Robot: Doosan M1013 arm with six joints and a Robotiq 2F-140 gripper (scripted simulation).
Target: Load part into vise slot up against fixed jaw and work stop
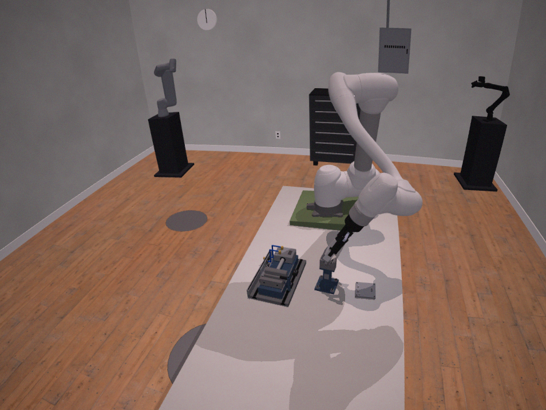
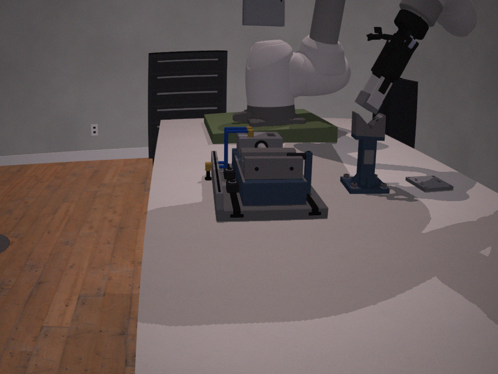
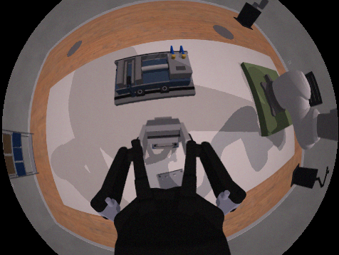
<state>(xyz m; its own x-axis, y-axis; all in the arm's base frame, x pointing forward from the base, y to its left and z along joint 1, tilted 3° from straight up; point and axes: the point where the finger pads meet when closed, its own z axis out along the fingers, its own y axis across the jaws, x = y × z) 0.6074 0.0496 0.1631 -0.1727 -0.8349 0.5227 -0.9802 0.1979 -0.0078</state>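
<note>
The grey part is 10 mm to the right of my hand and 20 mm below it. Round my hand: vise (10 mm behind, 230 mm to the right, 170 mm below).
</note>
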